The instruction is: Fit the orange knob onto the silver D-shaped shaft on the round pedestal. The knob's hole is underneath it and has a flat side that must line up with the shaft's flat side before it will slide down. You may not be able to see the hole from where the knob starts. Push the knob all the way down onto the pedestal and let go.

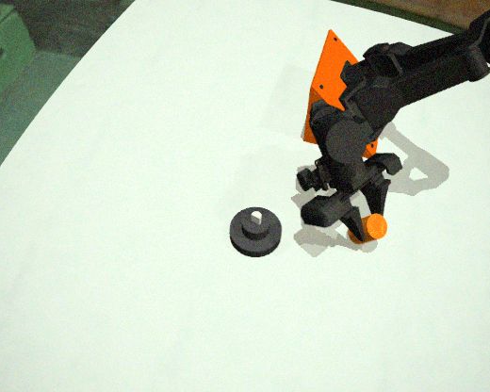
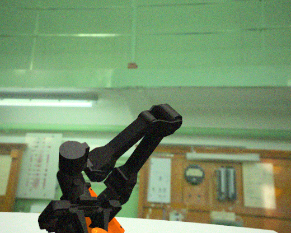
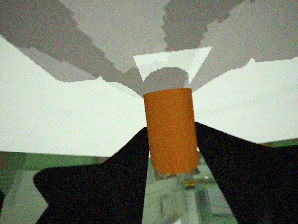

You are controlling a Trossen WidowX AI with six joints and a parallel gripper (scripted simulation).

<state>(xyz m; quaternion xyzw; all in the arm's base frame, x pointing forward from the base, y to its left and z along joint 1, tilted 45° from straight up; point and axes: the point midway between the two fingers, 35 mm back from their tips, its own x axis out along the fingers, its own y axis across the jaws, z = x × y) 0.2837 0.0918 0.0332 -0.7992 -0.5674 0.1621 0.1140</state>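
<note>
My gripper tip is 18 cm to the left of the round pedestal and 5 cm short of it. Round my gripper tip: orange knob 1 cm above.
</note>
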